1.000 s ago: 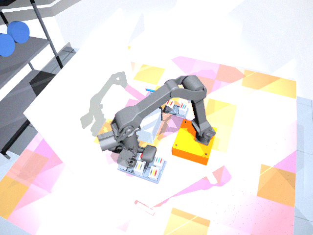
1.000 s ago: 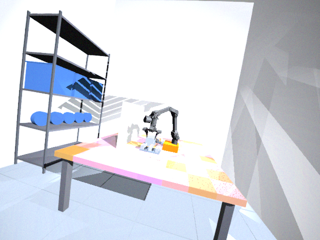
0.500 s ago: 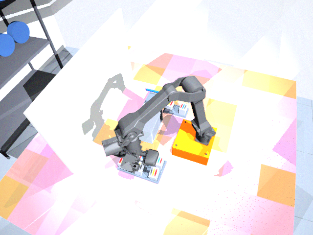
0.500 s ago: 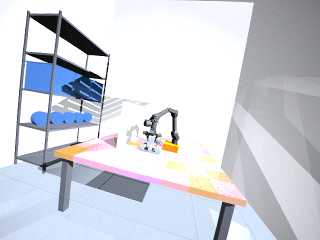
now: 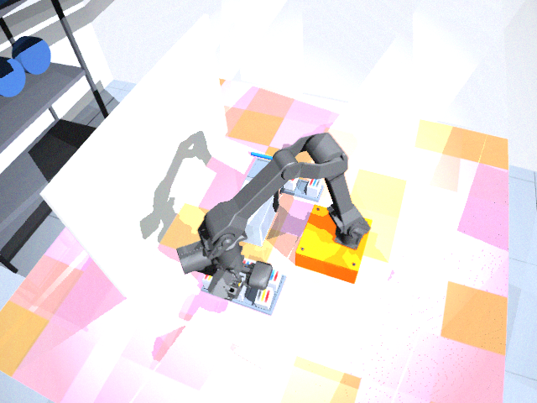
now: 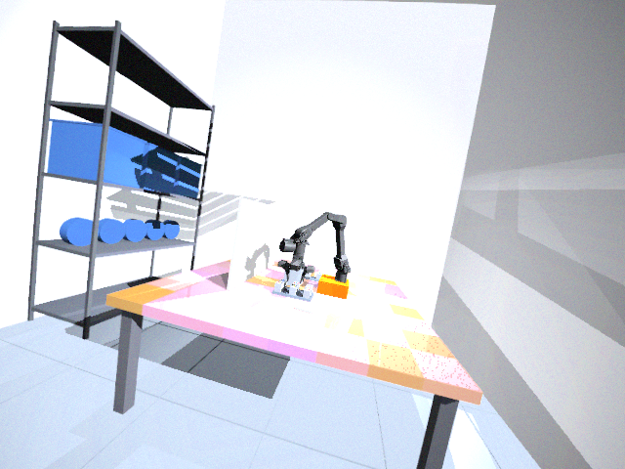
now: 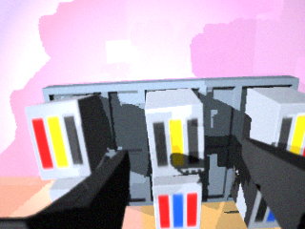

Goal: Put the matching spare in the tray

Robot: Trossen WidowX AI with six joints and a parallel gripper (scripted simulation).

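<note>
Now: the spare block 30 mm below my gripper tip. From my gripper tip the other things lie so: white mounted unit (70 mm ahead, 220 mm to the right, 20 mm below); then white upright panel (320 mm ahead, 200 mm to the right, 150 mm above); then shallow grey tray (140 mm ahead, 400 mm to the right, 70 mm below).
</note>
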